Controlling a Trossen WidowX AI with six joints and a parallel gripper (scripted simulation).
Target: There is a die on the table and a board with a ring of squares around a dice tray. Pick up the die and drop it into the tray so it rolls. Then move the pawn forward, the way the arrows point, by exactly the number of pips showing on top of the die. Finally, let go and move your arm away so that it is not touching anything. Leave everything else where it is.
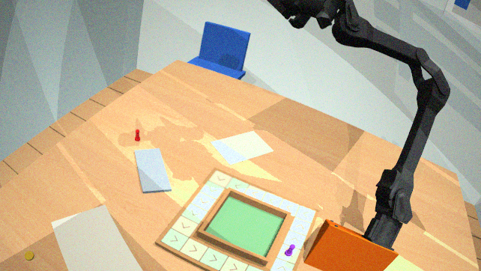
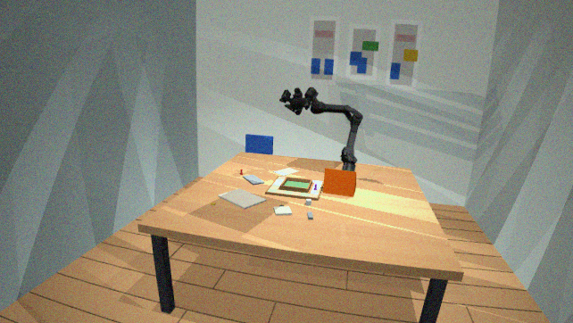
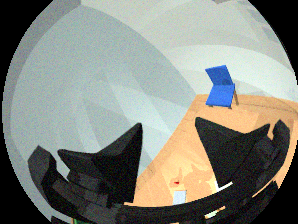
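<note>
My gripper tip is now 220 mm past the white die, 520 mm to the right of it and 430 mm above it. Round my gripper tip: red pawn (220 mm ahead, 150 mm to the left, 430 mm below); then grey slab (120 mm ahead, 240 mm to the left, 440 mm below); then pale sheet (50 mm behind, 20 mm to the left, 440 mm below).
</note>
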